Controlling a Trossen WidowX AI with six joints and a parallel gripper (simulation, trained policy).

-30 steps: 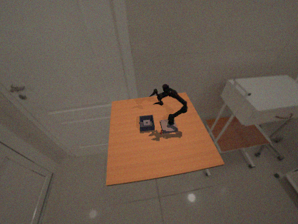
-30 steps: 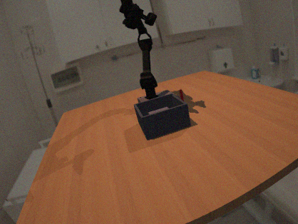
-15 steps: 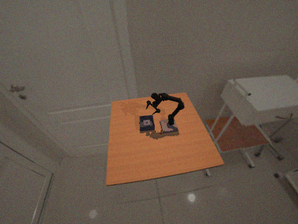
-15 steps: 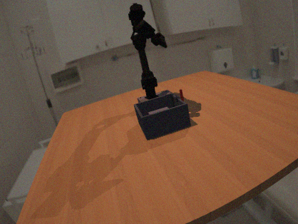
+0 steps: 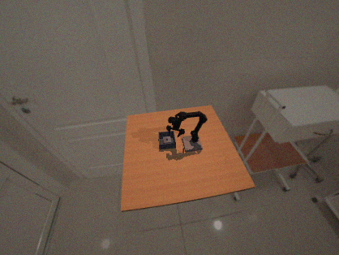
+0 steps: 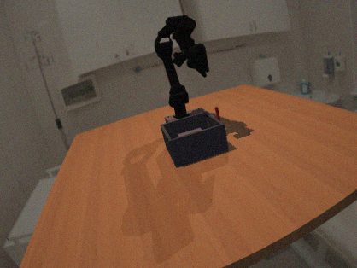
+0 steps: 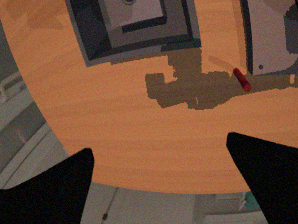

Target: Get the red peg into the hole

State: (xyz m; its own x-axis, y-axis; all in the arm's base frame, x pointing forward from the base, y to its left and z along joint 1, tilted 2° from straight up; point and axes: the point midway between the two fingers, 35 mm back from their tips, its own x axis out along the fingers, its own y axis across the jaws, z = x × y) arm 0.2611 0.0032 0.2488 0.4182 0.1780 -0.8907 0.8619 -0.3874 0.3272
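Right now my gripper tip is 210 mm above the red peg, 90 mm past it and 70 mm to the right of it. Round my gripper tip: dark blue box (220 mm below, 130 mm to the right, 30 mm ahead); plate (200 mm below, 130 mm to the right, 30 mm ahead).
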